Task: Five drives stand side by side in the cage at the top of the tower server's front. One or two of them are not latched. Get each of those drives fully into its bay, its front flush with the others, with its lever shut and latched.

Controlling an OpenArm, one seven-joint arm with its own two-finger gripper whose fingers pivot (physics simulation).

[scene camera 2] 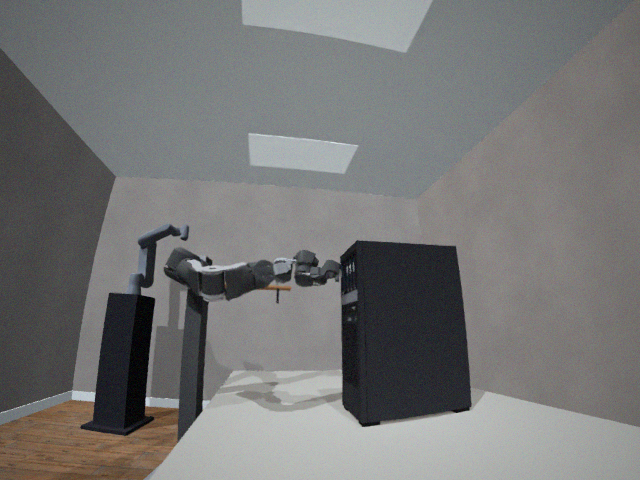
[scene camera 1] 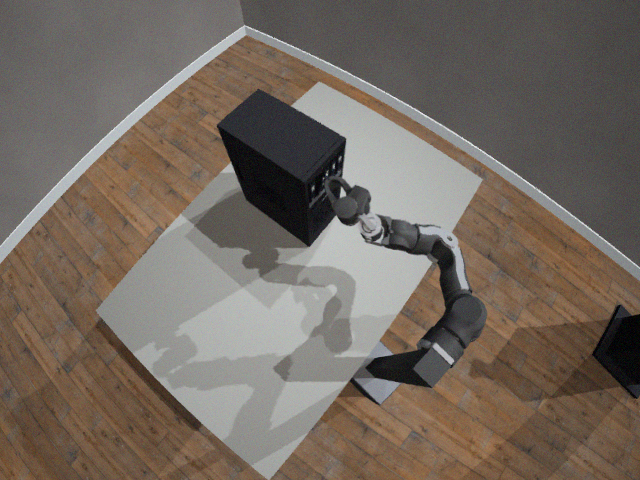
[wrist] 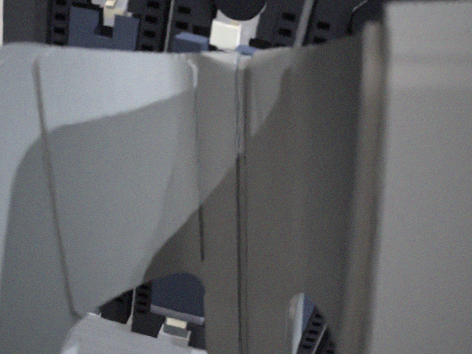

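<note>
The black tower server [scene camera 1: 281,134] [scene camera 2: 413,330] stands upright on the table, its drive cage [scene camera 1: 325,173] [scene camera 2: 349,273] at the top front. My gripper [scene camera 1: 329,181] [scene camera 2: 337,269] [wrist: 265,212] is shut and empty, its fingertips at the cage front. In the wrist view the fingers cover most of the drives. The leftmost drive [wrist: 80,30] shows its blue notched top below its catch. The second drive [wrist: 177,292] shows blue at its lower end and a pale block [wrist: 226,33] near its top; its lever looks folded up near the front. Whether it is latched is hidden.
The pale table [scene camera 1: 248,330] [scene camera 2: 361,449] carries the tower. My arm reaches in from the table's side. Away from the table, another grey arm [scene camera 2: 147,253] stands on a black pedestal [scene camera 2: 124,356]. An orange bar [scene camera 2: 281,288] shows behind my arm.
</note>
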